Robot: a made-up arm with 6 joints.
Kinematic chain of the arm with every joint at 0, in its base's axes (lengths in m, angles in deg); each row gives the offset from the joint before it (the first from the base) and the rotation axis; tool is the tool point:
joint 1: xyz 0 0 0.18 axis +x
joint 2: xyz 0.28 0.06 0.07 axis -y
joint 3: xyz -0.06 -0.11 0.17 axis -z
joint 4: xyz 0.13 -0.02 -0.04 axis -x
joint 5: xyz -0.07 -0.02 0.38 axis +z
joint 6: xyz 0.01 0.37 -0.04 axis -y
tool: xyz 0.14 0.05 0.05
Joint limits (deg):
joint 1: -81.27..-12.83
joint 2: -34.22..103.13
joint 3: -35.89..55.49
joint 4: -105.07..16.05
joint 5: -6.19..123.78
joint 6: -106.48..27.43
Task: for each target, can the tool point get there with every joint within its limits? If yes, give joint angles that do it. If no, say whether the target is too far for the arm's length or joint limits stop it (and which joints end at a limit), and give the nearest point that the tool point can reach.
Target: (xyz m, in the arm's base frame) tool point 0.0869 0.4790 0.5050
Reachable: yes | joints -29.30 23.46 40.52 -13.48 47.91 -43.80
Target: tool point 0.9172 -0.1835 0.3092
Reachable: no: joint limits stop it (at a limit: joint 1, joint 2, joint 3, joint 4, joint 5) | nearest point 0.8580 -0.2274 0.4026 | short by 0.119 m
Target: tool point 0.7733 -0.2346 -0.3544
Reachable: no: joint limits stop it (at a limit: joint 1, joint 2, joint 4, joint 5, joint 6) | nearest point 0.5545 -0.2020 -0.2671 | short by 0.238 m
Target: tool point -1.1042 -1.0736 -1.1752
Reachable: no: too far | nearest point -0.2042 -0.3870 -0.1973 | short by 1.496 m
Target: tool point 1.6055 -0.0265 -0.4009
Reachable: no: too far | nearest point 0.8730 0.2416 0.0347 | short by 0.893 m
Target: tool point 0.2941 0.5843 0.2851
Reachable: yes | joints -63.68 -0.58 43.83 -29.82 33.00 -80.17
